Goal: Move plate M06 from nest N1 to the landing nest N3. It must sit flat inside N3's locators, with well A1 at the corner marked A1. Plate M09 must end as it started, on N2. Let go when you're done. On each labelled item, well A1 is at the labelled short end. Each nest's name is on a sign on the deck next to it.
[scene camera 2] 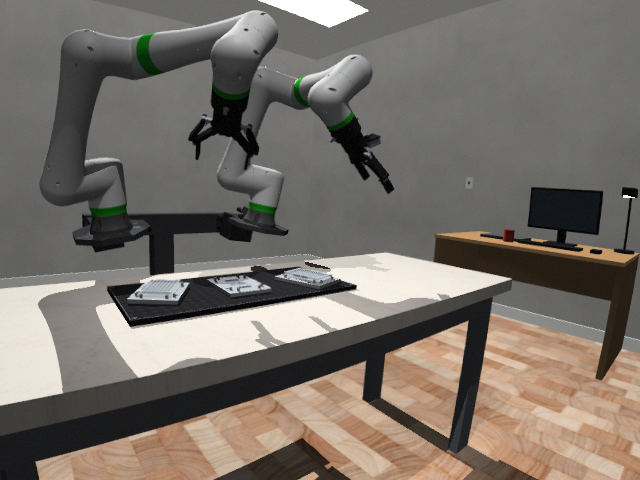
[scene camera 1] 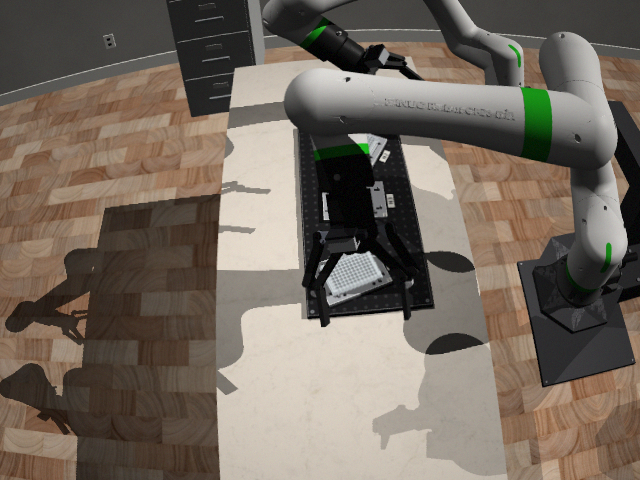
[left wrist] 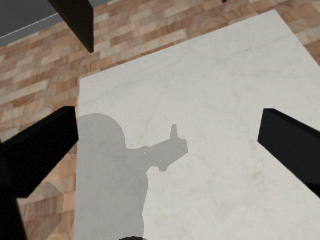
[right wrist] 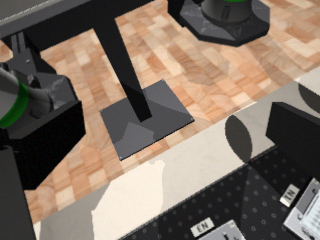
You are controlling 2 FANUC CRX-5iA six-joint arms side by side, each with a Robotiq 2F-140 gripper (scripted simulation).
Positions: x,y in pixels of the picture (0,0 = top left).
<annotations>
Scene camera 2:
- left gripper: 378,184
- right gripper: 221,161
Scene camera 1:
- left gripper: 366,322
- plate M06: 353,271
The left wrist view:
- left gripper: 169,124
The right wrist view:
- right gripper: 175,118
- dark stand: 101,32
</annotations>
